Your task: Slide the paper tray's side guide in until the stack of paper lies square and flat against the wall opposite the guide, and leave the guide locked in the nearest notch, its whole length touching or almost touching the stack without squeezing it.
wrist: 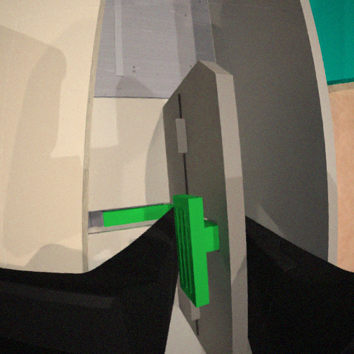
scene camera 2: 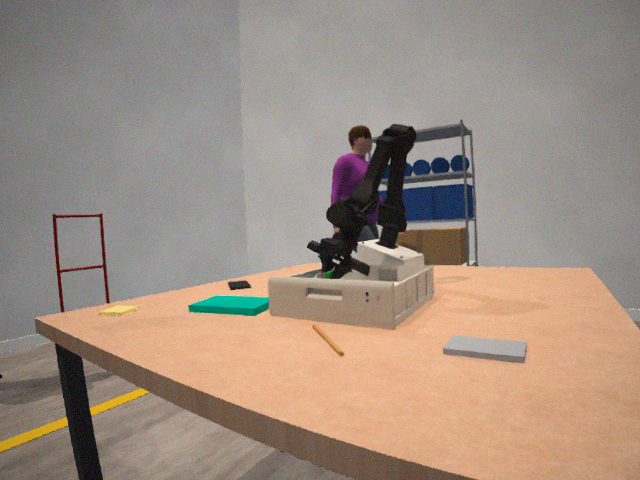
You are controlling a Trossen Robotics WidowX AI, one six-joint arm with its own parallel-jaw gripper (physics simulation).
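Places are measured from the arm's base along level axes (x ahead, y left, z up), in centimetres.
Where they show: arm's base, origin of the base link: (scene camera 2: 386,245).
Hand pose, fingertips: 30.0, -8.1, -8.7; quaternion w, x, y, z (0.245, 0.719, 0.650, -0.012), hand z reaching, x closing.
Observation:
Things, the pixels of their top centre, and the offset from my fingertips, as dx, dy, dz. "spot": a spot on its surface instead. Level surfaces: height alone.
- beige paper tray, surface spot: (scene camera 2: 289,297) spot: +19.8, +1.6, +0.9
- teal book, middle of its top: (scene camera 2: 233,301) +16.0, -19.2, -2.3
- pencil, middle of its top: (scene camera 2: 326,336) +30.1, +16.2, -3.4
- grey slab, middle of its top: (scene camera 2: 485,345) +27.6, +43.5, -3.1
- black item, middle of its top: (scene camera 2: 238,283) -11.9, -42.2, -3.3
- table, its level: dz -4.1
The side guide (wrist: 231,165) is a grey upright plate inside the beige paper tray (scene camera 2: 289,297) (wrist: 327,150). Its green latch (wrist: 192,250) (scene camera 2: 329,274) faces the stack. My gripper (wrist: 201,214) (scene camera 2: 331,272) is shut on the guide and its latch, one finger against the green latch and the other on the guide's far face. The cream stack of paper (wrist: 45,150) lies left in the wrist view, with a clear gap between its edge and the guide. A green strip (wrist: 132,215) lies in a slot across that gap. The wall opposite the guide is out of the wrist view.
A grey metal plate (wrist: 155,50) lies in the tray floor. A teal book (scene camera 2: 230,304) (wrist: 335,40) lies beside the tray. A pencil (scene camera 2: 327,339), a grey slab (scene camera 2: 484,348), yellow notes (scene camera 2: 119,310) and a black item (scene camera 2: 238,284) lie on the table (scene camera 2: 361,403). A white housing (scene camera 2: 392,255) stands behind.

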